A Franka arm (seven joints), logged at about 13 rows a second.
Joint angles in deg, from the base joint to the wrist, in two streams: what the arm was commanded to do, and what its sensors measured. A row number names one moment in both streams.
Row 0, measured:
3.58, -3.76, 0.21, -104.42, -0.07, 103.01, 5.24
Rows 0 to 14, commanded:
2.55, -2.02, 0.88, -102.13, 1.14, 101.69, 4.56
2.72, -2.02, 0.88, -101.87, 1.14, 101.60, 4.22
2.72, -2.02, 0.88, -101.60, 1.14, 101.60, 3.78
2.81, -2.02, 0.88, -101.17, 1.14, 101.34, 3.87
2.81, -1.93, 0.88, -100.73, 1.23, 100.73, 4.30
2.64, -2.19, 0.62, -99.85, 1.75, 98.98, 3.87
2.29, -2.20, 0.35, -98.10, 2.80, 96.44, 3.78
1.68, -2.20, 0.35, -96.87, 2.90, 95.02, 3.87
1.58, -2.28, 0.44, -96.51, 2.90, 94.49, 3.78
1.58, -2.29, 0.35, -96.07, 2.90, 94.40, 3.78
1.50, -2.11, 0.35, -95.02, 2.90, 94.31, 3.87
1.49, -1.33, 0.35, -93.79, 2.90, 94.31, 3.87
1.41, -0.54, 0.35, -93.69, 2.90, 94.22, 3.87
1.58, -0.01, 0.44, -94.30, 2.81, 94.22, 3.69
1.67, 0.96, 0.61, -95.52, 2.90, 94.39, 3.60
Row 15, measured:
2.04, -1.86, 0.25, -96.22, 1.61, 95.38, 5.22
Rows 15 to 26, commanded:
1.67, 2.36, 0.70, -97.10, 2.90, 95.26, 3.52
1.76, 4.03, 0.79, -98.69, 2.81, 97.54, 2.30
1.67, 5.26, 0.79, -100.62, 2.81, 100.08, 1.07
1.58, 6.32, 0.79, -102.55, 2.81, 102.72, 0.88
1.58, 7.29, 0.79, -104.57, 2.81, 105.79, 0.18
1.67, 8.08, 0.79, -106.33, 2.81, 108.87, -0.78
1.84, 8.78, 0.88, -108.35, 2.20, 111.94, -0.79
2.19, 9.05, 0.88, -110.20, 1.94, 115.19, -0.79
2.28, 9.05, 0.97, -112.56, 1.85, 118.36, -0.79
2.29, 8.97, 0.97, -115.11, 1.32, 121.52, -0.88
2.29, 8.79, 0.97, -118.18, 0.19, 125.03, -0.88
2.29, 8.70, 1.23, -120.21, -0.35, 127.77, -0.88
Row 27, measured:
2.25, 10.63, 0.94, -114.77, 0.95, 122.54, 0.42
